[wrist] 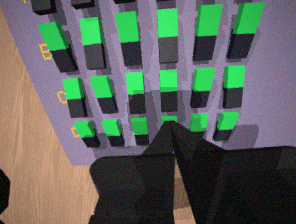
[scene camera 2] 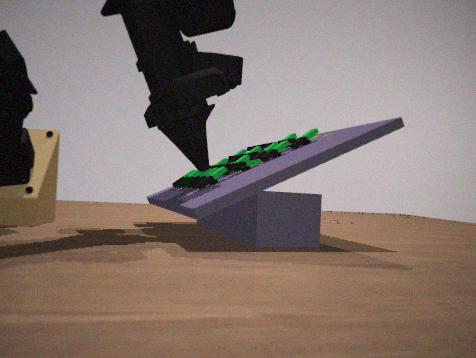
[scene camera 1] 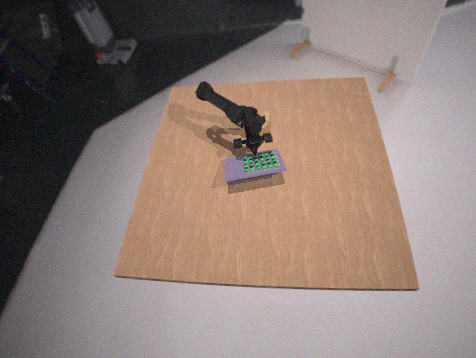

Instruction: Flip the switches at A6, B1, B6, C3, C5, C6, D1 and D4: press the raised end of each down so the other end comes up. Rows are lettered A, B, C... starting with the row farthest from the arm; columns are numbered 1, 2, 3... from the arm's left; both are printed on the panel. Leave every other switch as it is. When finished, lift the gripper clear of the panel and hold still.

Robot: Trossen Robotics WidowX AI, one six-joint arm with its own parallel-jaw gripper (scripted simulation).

Labels:
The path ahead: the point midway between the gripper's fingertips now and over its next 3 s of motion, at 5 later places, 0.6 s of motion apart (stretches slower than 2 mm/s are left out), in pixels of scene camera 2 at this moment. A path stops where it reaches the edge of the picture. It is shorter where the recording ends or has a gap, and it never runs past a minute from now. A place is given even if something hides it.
My gripper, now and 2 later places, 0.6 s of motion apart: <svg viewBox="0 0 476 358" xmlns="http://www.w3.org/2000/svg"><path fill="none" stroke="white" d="M204 170L205 172L192 141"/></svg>

